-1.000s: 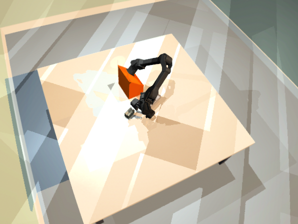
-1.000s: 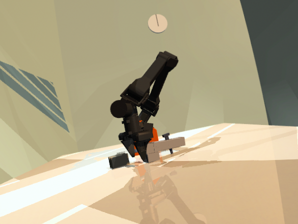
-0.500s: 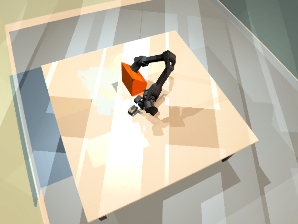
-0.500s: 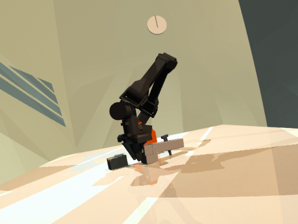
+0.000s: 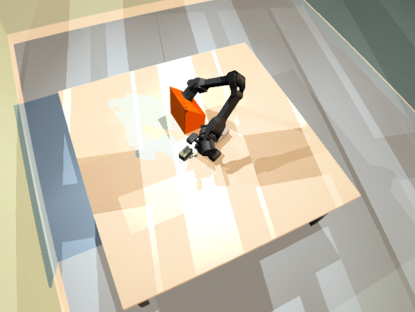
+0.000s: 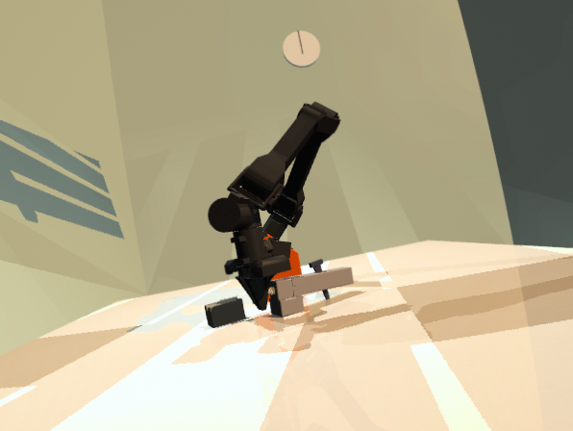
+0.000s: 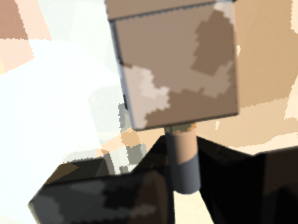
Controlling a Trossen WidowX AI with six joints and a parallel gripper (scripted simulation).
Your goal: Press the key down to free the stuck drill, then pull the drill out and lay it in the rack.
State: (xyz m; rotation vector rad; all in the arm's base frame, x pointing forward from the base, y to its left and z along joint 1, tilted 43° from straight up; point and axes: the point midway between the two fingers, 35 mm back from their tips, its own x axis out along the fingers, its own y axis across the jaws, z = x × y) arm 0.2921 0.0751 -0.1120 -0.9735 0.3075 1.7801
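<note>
My gripper tip is 50 mm to the right of the drill, 30 mm below it and 30 mm past it. Round my gripper tip: t-shaped key (120 mm to the left, 70 mm behind, 30 mm above); rack block (80 mm to the right, 40 mm behind); housing block (100 mm to the left, 50 mm behind, 20 mm above).
</note>
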